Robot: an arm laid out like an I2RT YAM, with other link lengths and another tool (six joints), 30 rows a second.
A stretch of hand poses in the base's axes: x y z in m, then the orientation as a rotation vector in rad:
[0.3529, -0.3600, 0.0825, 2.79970, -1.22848, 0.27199]
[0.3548, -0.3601, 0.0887, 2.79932, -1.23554, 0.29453]
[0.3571, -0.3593, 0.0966, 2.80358, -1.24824, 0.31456]
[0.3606, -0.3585, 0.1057, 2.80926, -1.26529, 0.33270]
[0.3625, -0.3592, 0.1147, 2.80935, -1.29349, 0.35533]
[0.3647, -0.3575, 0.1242, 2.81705, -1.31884, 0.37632]
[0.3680, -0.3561, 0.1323, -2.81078, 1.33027, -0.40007]
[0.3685, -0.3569, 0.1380, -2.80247, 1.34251, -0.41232]
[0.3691, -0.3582, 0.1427, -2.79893, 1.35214, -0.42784]
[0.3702, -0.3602, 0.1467, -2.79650, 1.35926, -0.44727]
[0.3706, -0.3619, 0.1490, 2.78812, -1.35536, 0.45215]
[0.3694, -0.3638, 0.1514, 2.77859, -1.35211, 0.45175]
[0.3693, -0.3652, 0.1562, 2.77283, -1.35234, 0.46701]
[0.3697, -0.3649, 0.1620, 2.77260, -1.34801, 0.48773]
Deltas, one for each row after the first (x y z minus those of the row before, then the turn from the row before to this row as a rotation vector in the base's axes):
[0.0019, -0.0001, 0.0062, -0.00140, -0.01533, -0.00336]
[0.0023, 0.0008, 0.0079, 0.00545, -0.01614, -0.00491]
[0.0035, 0.0008, 0.0091, 0.00897, -0.01613, -0.00678]
[0.0019, -0.0007, 0.0090, 0.00871, -0.01927, -0.01458]
[0.0022, 0.0017, 0.0095, 0.01423, -0.01999, -0.01011]
[0.0033, 0.0014, 0.0081, 0.00770, -0.02032, -0.00641]
[0.0005, -0.0008, 0.0057, -0.00174, -0.00793, -0.00919]
[0.0006, -0.0013, 0.0047, -0.00615, -0.00781, -0.00689]
[0.0011, -0.0020, 0.0040, -0.00793, -0.00968, -0.00523]
[0.0004, -0.0017, 0.0023, -0.00966, 0.00033, -0.00137]
[-0.0012, -0.0019, 0.0024, -0.00904, 0.00365, -0.00222]
[-0.0001, -0.0014, 0.0048, -0.00670, -0.00804, -0.00204]
[0.0004, 0.0003, 0.0058, -0.00521, -0.01226, 0.00271]

